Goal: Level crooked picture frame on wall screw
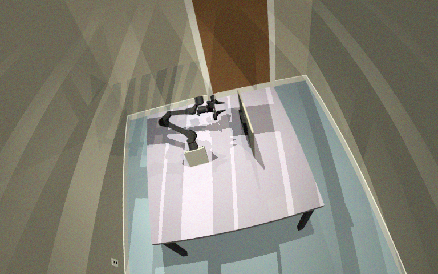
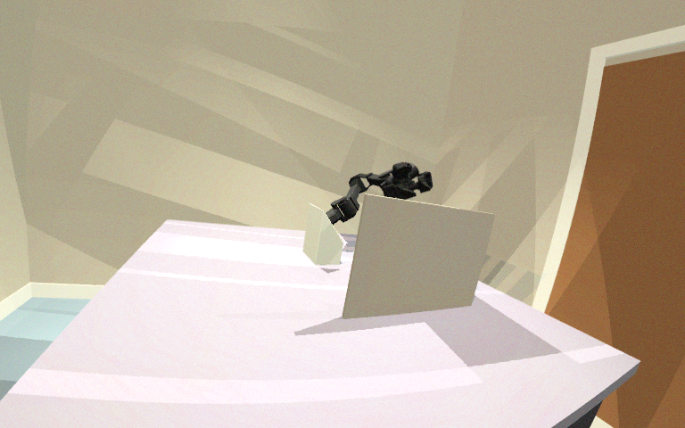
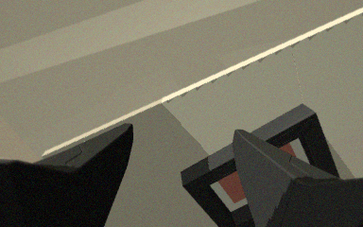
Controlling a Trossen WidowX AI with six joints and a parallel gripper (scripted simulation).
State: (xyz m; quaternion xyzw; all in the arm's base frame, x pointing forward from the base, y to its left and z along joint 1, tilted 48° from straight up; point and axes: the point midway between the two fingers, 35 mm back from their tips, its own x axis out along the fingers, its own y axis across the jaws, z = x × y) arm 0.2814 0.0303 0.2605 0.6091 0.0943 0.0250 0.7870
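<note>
The picture frame lies 130 mm ahead of my gripper tip, 40 mm to the right of it and 170 mm below it. From my gripper tip the other things lie so: beige wall panel 140 mm ahead, 40 mm to the right, 180 mm below.
</note>
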